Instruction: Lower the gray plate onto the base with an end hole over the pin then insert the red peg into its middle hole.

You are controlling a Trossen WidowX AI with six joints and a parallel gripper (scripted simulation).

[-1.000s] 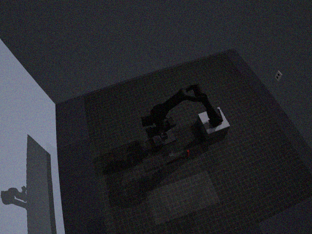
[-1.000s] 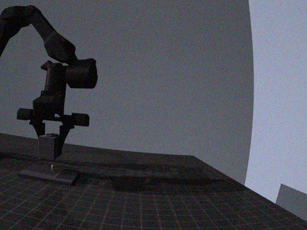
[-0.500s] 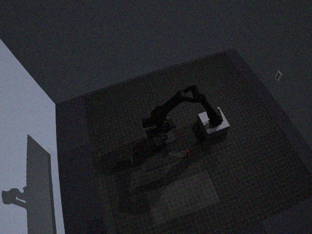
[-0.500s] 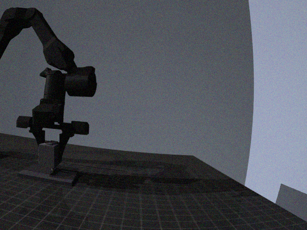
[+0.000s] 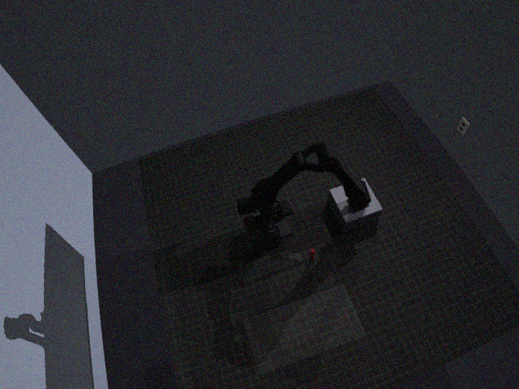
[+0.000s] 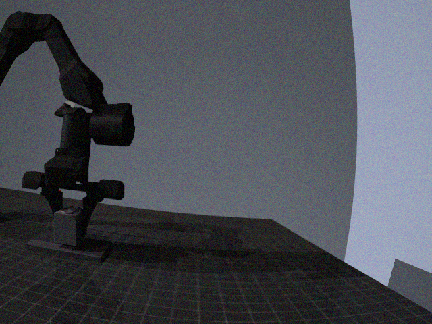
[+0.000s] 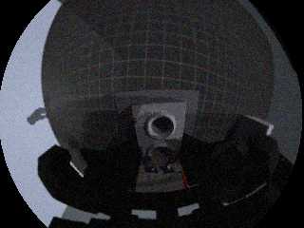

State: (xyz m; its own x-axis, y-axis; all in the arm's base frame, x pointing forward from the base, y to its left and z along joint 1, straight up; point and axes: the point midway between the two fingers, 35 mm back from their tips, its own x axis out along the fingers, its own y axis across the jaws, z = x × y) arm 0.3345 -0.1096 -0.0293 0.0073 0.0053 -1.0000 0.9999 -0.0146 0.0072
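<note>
My gripper tip is 19 cm to the right of the red peg, 8 cm past it and 2 cm below it. The rest, counted from my gripper tip: gray plate: 3 cm above.
</note>
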